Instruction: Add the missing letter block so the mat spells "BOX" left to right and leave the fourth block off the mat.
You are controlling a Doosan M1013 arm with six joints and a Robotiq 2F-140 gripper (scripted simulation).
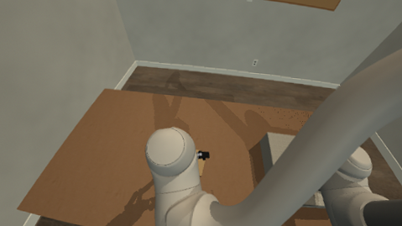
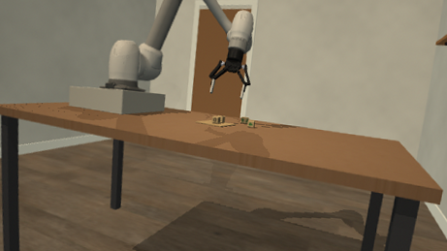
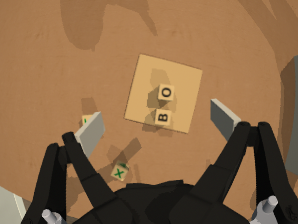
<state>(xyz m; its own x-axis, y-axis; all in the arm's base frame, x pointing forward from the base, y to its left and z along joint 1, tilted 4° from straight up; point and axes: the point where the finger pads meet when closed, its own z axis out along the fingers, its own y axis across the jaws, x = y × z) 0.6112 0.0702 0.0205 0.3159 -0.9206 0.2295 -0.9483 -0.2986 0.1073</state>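
The mat is 140 mm below my hand, 40 mm to the right of it and 20 mm behind it.
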